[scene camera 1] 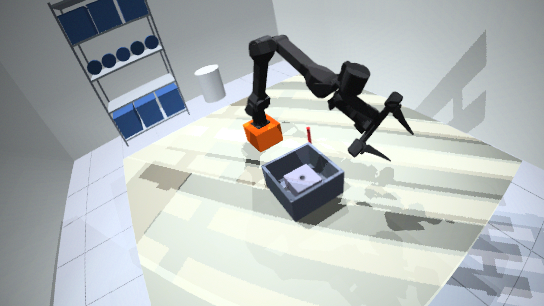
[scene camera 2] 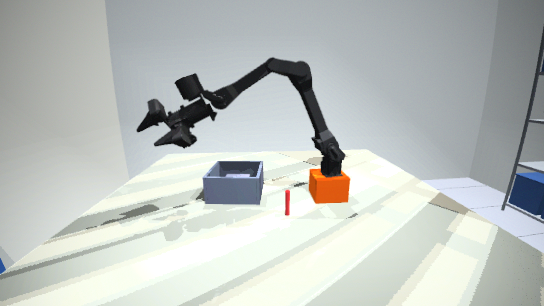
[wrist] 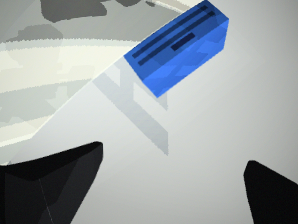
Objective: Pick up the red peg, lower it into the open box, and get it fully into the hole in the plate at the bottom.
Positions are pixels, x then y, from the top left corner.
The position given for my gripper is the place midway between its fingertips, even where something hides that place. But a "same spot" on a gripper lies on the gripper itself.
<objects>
my gripper: scene camera 1; scene camera 2 145, 138; wrist
same spot on my gripper: (wrist: 60, 181) = (scene camera 1: 378, 150)
</objects>
